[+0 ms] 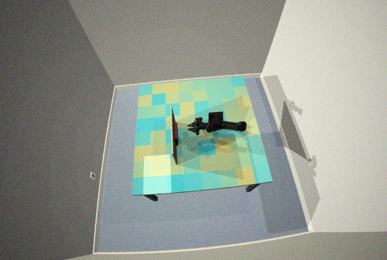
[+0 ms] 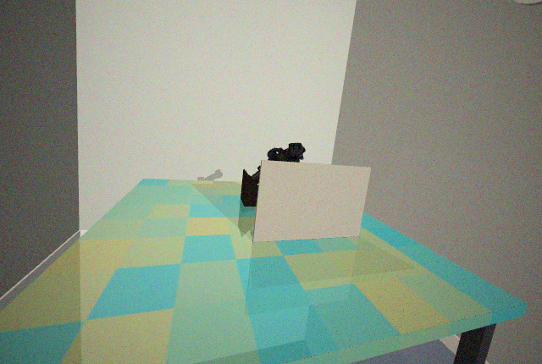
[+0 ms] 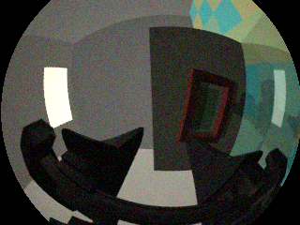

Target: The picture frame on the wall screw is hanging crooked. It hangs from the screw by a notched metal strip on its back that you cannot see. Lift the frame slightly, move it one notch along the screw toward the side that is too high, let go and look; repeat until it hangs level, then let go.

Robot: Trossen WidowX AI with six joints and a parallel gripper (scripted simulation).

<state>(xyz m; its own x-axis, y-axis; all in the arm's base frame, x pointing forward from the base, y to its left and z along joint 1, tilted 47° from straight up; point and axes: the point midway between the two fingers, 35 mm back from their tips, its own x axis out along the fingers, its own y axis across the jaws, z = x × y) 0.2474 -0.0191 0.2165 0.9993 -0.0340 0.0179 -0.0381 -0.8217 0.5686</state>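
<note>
Right now the picture frame is 120 mm ahead of my gripper tip and 110 mm below it. From my gripper tip the other things lie so: wall panel: 130 mm ahead, 10 mm to the left, 120 mm below.
</note>
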